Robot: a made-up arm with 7 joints. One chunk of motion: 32 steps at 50 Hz.
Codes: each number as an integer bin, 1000 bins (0 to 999) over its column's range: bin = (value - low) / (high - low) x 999, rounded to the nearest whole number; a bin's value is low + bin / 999 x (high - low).
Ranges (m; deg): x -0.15..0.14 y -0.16..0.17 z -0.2..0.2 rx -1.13..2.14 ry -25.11..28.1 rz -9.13..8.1
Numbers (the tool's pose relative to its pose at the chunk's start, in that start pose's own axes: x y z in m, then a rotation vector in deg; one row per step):
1: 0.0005 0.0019 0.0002 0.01 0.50 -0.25
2: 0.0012 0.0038 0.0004 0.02 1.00 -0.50
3: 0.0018 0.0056 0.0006 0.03 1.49 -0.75
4: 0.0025 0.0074 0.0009 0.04 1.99 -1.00
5: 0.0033 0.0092 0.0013 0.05 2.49 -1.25
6: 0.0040 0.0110 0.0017 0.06 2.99 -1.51
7: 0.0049 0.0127 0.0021 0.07 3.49 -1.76
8: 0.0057 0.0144 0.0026 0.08 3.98 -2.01
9: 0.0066 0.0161 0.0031 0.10 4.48 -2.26
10: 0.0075 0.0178 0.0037 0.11 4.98 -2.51
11: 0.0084 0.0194 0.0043 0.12 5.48 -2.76
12: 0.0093 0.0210 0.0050 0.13 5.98 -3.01
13: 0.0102 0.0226 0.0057 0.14 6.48 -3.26
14: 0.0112 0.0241 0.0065 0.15 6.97 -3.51
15: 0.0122 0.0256 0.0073 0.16 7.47 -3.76
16: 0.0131 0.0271 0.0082 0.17 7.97 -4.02
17: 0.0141 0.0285 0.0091 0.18 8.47 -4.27
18: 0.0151 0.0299 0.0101 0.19 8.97 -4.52
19: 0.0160 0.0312 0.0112 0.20 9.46 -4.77
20: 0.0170 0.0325 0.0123 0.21 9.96 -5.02
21: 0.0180 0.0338 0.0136 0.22 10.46 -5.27
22: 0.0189 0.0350 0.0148 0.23 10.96 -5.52
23: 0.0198 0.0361 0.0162 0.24 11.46 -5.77
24: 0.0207 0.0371 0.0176 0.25 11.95 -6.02
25: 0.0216 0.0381 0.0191 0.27 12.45 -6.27
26: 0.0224 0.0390 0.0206 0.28 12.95 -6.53
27: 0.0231 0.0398 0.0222 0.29 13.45 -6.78
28: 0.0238 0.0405 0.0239 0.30 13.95 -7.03
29: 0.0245 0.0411 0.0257 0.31 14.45 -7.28
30: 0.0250 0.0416 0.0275 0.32 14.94 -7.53
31: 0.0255 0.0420 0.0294 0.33 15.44 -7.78
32: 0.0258 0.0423 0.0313 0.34 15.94 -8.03
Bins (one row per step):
1: 518 490 500 348 481 515
2: 521 496 500 351 490 500
3: 523 501 501 354 499 486
4: 525 507 502 357 509 471
5: 528 512 503 360 518 457
6: 531 518 504 364 528 442
7: 534 523 505 367 537 427
8: 536 528 506 370 546 413
9: 539 533 507 376 556 398
10: 543 538 509 379 565 384
11: 546 543 510 382 574 369
12: 549 548 512 385 584 355
13: 552 553 514 388 593 340
14: 555 557 516 391 602 326
15: 559 562 518 394 612 311
16: 562 566 520 397 621 296
17: 565 571 522 400 630 282
18: 569 575 525 403 640 267
19: 572 579 527 406 649 253
20: 575 583 530 409 658 238
21: 579 587 533 412 668 224
22: 582 590 536 415 677 209
23: 585 594 540 419 687 195
24: 588 597 543 422 696 180
25: 591 600 547 428 705 166
26: 594 602 551 431 715 151
27: 596 605 555 434 724 136
28: 599 607 559 437 733 122
29: 601 609 564 440 743 107
30: 603 610 568 443 752 93
31: 605 612 573 446 761 78
32: 606 612 578 449 771 64

